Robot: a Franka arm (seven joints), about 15 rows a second.
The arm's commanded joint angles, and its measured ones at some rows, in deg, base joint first. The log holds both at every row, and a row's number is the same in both.
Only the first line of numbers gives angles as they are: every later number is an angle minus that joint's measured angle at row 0.
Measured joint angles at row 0:
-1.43, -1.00, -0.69, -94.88, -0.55, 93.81, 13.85
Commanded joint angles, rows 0 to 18:
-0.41, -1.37, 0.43, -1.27, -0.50, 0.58, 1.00
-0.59, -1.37, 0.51, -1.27, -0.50, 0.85, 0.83
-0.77, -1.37, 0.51, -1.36, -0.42, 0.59, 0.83
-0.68, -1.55, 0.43, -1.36, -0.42, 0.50, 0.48
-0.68, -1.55, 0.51, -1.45, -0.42, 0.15, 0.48
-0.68, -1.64, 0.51, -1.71, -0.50, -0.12, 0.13
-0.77, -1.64, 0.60, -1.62, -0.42, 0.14, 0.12
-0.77, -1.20, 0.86, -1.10, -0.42, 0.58, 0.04
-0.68, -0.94, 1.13, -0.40, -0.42, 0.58, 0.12
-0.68, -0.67, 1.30, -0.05, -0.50, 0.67, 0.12
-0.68, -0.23, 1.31, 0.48, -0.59, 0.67, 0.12
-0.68, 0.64, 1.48, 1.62, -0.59, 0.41, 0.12
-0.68, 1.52, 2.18, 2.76, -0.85, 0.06, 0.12
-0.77, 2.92, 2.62, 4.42, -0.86, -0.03, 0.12
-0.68, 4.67, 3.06, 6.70, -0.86, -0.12, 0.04
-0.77, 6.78, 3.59, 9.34, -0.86, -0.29, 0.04
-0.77, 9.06, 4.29, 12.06, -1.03, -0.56, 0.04
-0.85, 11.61, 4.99, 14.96, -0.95, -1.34, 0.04
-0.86, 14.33, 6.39, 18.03, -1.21, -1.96, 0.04
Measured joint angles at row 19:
-0.09, 7.34, 3.90, 9.47, -0.07, 0.18, 0.01
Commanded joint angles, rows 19 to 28:
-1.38, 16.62, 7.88, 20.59, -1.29, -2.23, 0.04
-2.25, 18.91, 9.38, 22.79, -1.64, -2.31, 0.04
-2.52, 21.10, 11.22, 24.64, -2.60, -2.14, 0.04
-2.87, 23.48, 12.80, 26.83, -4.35, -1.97, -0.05
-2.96, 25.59, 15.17, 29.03, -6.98, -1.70, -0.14
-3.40, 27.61, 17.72, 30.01, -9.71, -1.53, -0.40
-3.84, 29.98, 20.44, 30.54, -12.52, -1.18, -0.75
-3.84, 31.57, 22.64, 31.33, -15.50, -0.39, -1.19
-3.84, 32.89, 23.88, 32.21, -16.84, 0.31, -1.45
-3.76, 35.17, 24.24, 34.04, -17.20, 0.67, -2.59
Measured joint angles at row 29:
-2.97, 30.13, 21.71, 28.28, -15.00, 0.78, -0.36
